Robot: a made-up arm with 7 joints. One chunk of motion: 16 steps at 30 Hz.
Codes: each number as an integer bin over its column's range. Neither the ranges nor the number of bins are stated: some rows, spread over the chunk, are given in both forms.
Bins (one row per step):
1: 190 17 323 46 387 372 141
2: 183 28 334 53 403 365 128
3: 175 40 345 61 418 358 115
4: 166 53 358 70 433 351 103
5: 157 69 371 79 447 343 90
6: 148 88 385 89 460 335 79
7: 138 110 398 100 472 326 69
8: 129 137 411 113 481 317 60
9: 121 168 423 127 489 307 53
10: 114 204 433 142 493 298 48
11: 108 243 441 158 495 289 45
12: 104 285 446 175 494 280 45
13: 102 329 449 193 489 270 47
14: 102 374 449 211 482 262 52
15: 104 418 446 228 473 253 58
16: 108 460 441 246 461 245 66
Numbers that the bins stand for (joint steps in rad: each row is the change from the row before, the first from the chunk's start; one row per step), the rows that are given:
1: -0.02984 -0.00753 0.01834 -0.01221 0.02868 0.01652 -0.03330
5: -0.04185 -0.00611 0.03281 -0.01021 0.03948 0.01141 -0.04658
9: -0.05496 -0.00340 0.04848 -0.00730 0.04704 0.00507 -0.05621
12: -0.06114 -0.00019 0.05541 -0.00438 0.04794 0.00032 -0.05829
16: -0.05969 0.00460 0.05390 -0.00008 0.04200 -0.00585 -0.05282
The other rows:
2: -0.03239 -0.00723 0.02166 -0.01178 0.03156 0.01529 -0.03668
3: -0.03530 -0.00690 0.02497 -0.01130 0.03426 0.01405 -0.04007
4: -0.03858 -0.00655 0.02889 -0.01075 0.03696 0.01282 -0.04319
6: -0.04513 -0.00559 0.03703 -0.00960 0.04182 0.01000 -0.04944
7: -0.04877 -0.00499 0.04095 -0.00893 0.04398 0.00842 -0.05204
8: -0.05205 -0.00425 0.04486 -0.00814 0.04560 0.00683 -0.05438
10: -0.05750 -0.00241 0.05149 -0.00639 0.04776 0.00349 -0.05751
11: -0.05969 -0.00134 0.05390 -0.00541 0.04812 0.00190 -0.05829
13: -0.06187 0.00101 0.05632 -0.00329 0.04704 -0.00145 -0.05777
14: -0.06187 0.00225 0.05632 -0.00220 0.04578 -0.00286 -0.05647
15: -0.06114 0.00345 0.05541 -0.00117 0.04416 -0.00444 -0.05490

